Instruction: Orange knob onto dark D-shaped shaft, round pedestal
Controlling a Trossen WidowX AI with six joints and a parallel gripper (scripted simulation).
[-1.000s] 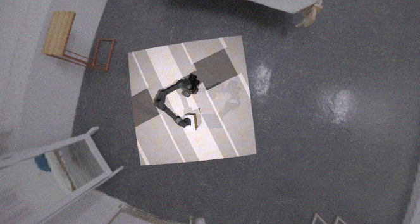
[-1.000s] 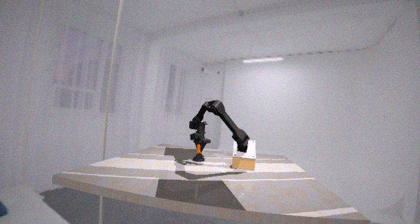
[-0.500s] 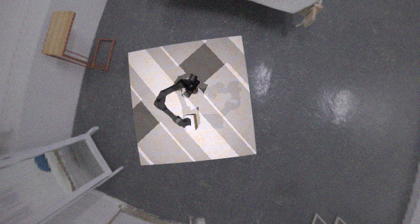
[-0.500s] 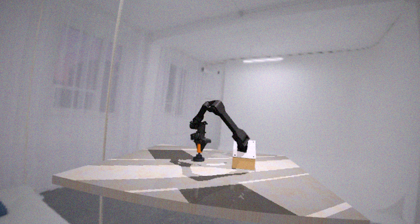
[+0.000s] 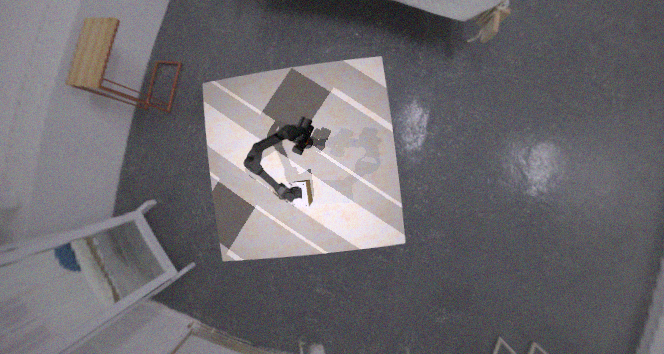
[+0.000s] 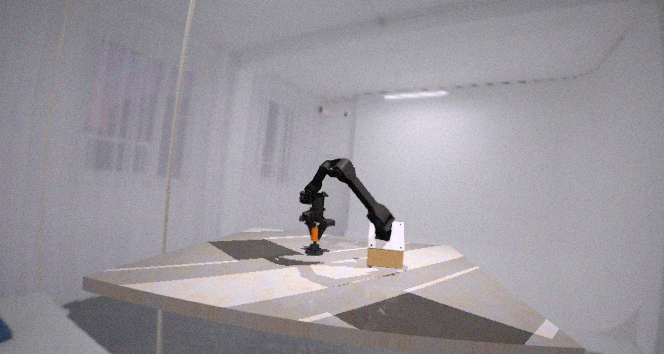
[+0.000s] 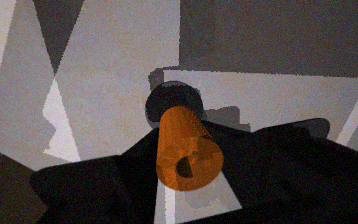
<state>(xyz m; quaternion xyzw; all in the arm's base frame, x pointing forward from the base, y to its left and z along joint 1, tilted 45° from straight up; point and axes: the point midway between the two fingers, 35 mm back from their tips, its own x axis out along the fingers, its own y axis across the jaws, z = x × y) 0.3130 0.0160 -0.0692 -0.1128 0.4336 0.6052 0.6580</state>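
The orange knob lies 2 cm above my gripper tip. Also, from my gripper tip: dark round pedestal (4 cm below).
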